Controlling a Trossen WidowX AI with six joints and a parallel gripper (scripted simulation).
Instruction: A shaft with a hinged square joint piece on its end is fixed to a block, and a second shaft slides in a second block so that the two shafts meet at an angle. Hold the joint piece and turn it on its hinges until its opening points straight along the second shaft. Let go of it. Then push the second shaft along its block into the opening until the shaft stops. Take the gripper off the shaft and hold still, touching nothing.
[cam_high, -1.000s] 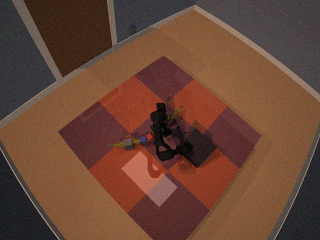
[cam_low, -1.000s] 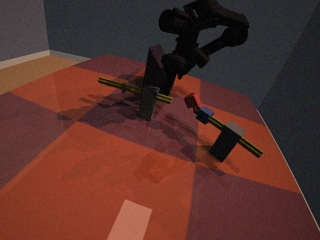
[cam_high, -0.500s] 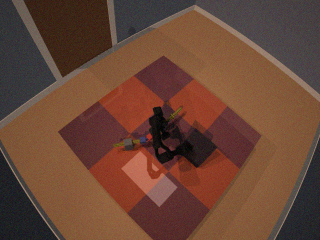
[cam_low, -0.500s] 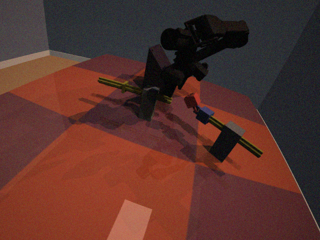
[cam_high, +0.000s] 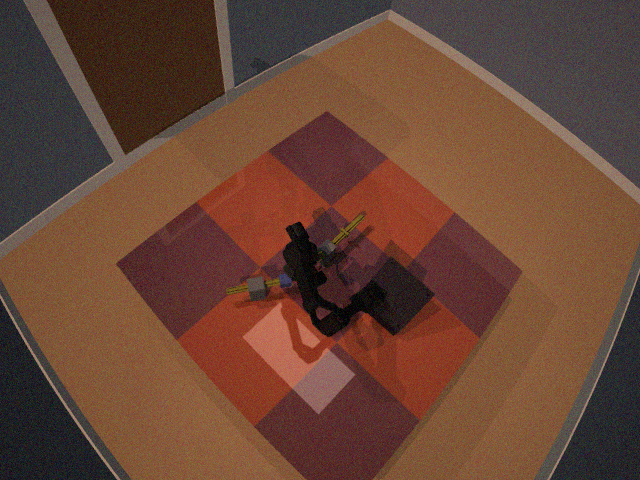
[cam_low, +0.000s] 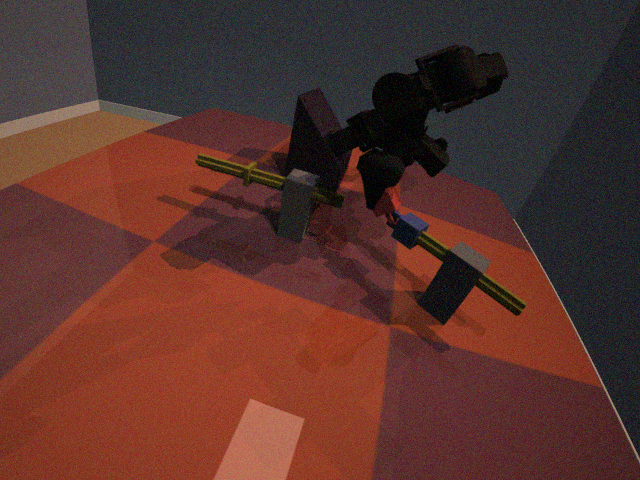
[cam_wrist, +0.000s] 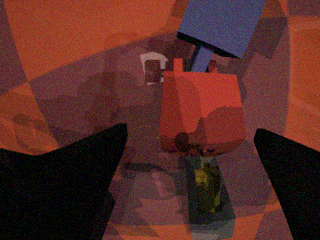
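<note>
Right now the red square joint piece is 1 cm ahead of my gripper tip and 1 cm to the left of it.
</note>
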